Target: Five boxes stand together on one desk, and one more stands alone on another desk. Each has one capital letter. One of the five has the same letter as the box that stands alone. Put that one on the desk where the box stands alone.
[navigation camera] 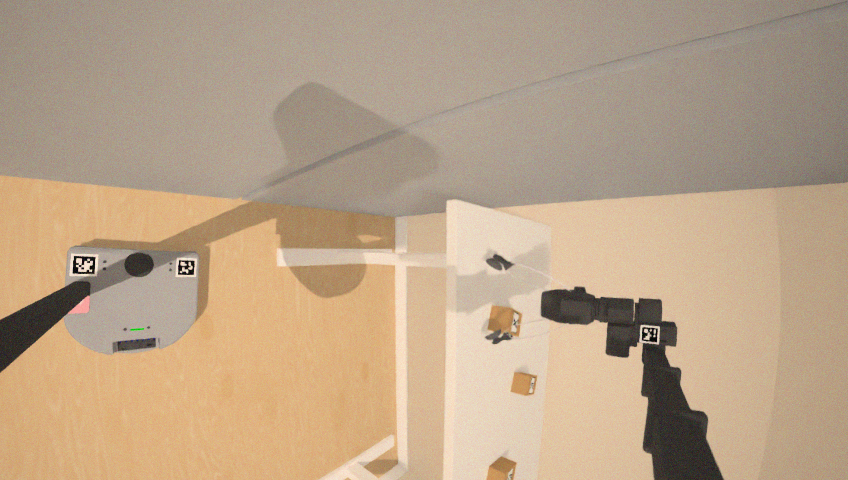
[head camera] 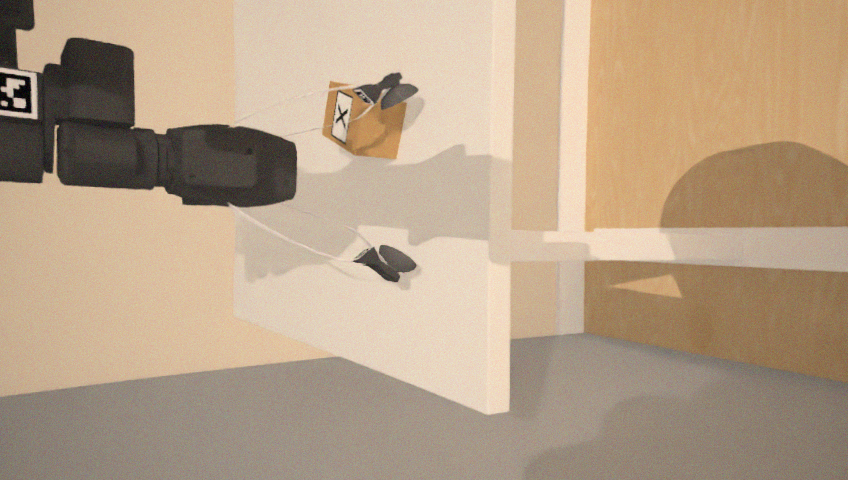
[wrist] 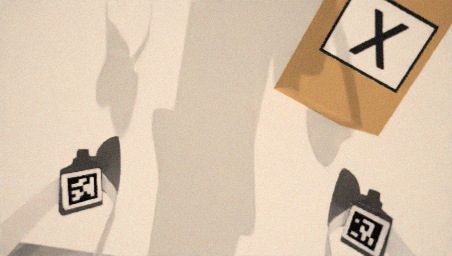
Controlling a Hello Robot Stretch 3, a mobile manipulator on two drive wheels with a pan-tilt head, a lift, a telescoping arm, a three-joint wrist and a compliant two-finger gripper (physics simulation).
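Where they show: gripper, fingertip midpoint: (navigation camera: 486,298) (head camera: 413,179); robot's base, link origin: (navigation camera: 139,263).
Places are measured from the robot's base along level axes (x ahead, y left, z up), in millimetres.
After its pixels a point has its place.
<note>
A brown box with the letter X (head camera: 389,127) @(x -78, y -632, z 966 mm) (navigation camera: 501,318) @(x -74, y -634, z 981 mm) (wrist: 379,45) stands on the white desk (head camera: 440,309) @(x 102, y -546, z 950 mm) (navigation camera: 498,227) @(x 148, y -670, z 950 mm) (wrist: 40,100). Two more brown boxes, one (navigation camera: 522,384) @(x -308, y -823, z 983 mm) near it and one (navigation camera: 501,468) @(x -527, y -715, z 981 mm) cut by the lower edge, stand along the same desk in the navigation view; their letters are too small to read. My gripper (head camera: 398,177) @(x -22, y -575, z 969 mm) (navigation camera: 498,299) @(x -22, y -575, z 969 mm) (wrist: 226,172) @(x -22, y -575, z 969 mm) is open, its fingers wide apart over the desk. One finger overlaps the X box in the head view. In the wrist view the box is up and right of the fingertips, not between them. The box that stands alone does not show.
A grey wall (head camera: 238,416) @(x 304, y -919, z 1026 mm) (navigation camera: 178,89) @(x 256, y -19, z 834 mm) runs past the desk's short end, and a beige wall (head camera: 119,267) @(x 130, y -1270, z 1130 mm) (navigation camera: 684,237) @(x 163, y -1268, z 1452 mm) is behind its long side. White desk supports (head camera: 684,245) @(x 56, y -815, z 209 mm) (navigation camera: 333,256) @(x 58, y -791, z 25 mm) stand out over the wooden floor (navigation camera: 267,380) @(x -511, y -470, z 0 mm). My base (navigation camera: 130,303) @(x -111, y 18, z 160 mm) is on that floor, apart from the desk.
</note>
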